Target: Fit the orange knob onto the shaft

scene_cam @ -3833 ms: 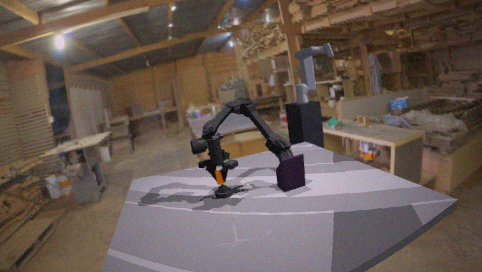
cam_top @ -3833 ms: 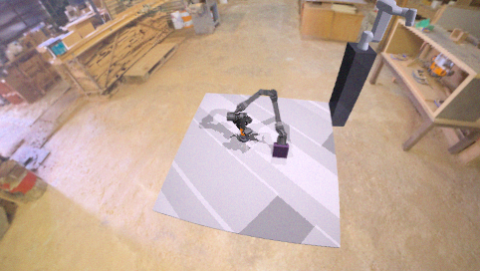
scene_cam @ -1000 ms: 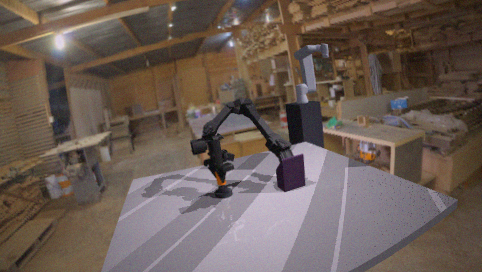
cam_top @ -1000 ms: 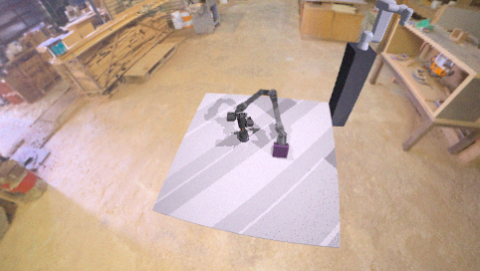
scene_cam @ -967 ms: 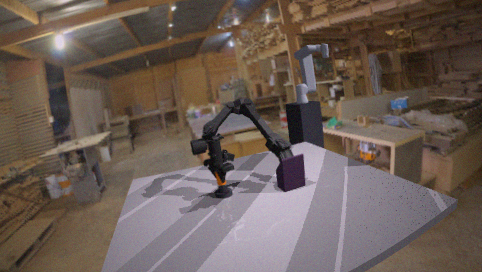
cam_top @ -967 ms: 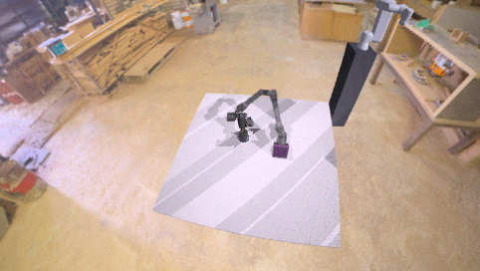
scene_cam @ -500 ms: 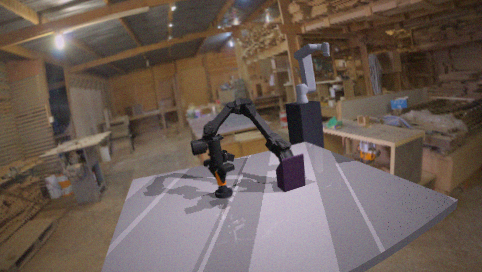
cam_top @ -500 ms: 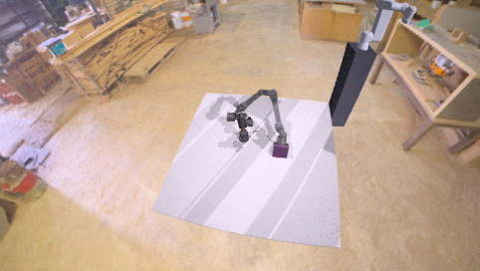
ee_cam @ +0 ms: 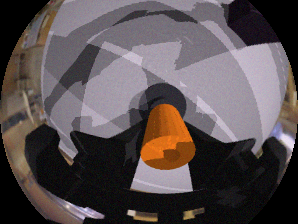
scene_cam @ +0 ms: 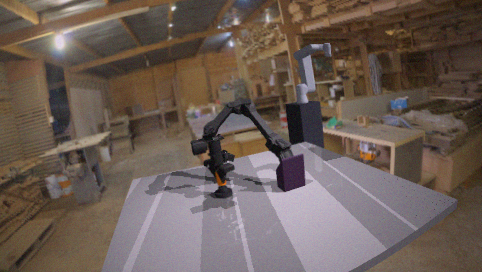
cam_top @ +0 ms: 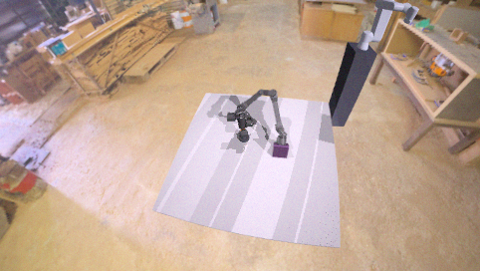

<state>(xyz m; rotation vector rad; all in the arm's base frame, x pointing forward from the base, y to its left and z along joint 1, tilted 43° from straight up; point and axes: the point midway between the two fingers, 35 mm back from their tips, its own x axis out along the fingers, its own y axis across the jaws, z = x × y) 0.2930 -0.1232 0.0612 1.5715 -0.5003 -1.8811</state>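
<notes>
The orange knob is 20 mm above my gripper tip. From my gripper tip the other things lie so: dark round pedestal: 40 mm below.
</notes>
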